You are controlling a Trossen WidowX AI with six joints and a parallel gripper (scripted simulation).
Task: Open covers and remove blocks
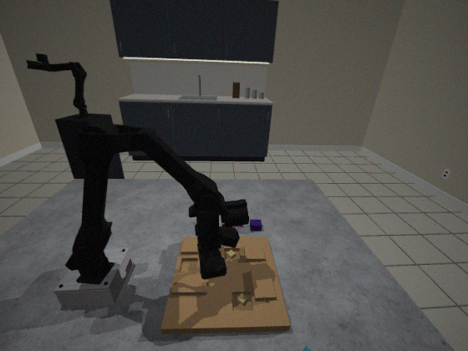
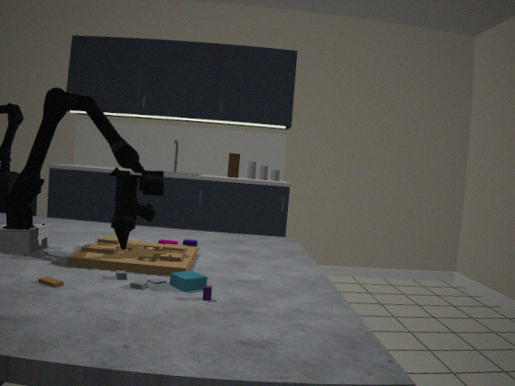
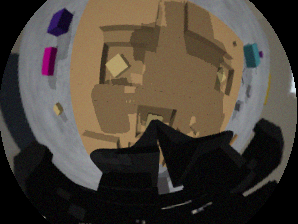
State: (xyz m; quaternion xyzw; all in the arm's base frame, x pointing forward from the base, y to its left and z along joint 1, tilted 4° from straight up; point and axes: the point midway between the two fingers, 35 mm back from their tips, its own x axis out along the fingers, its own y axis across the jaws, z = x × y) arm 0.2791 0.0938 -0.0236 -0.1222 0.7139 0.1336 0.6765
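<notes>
The tan puzzle board lies 4 cm ahead of my gripper tip. The rest, counted from my gripper tip: purple block: 13 cm ahead, 22 cm to the left, 1 cm below; then magenta block: 5 cm ahead, 24 cm to the left, 1 cm below; then teal block: 25 cm ahead, 22 cm to the right, 1 cm below.
</notes>
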